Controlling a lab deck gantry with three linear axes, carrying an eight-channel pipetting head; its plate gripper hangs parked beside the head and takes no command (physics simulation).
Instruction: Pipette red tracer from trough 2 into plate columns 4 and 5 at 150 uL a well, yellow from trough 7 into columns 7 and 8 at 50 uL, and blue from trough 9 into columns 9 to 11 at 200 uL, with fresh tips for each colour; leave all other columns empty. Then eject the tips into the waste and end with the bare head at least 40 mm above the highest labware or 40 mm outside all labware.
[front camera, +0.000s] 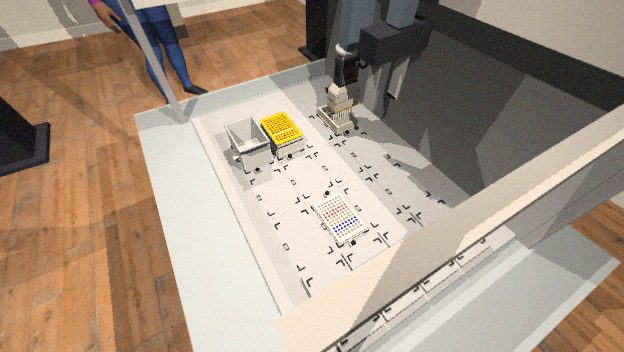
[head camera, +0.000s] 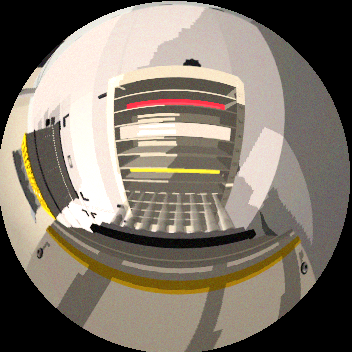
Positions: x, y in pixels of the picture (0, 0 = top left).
Labels:
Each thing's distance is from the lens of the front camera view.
dark grey wall (front camera: 479, 102): 0.72 m

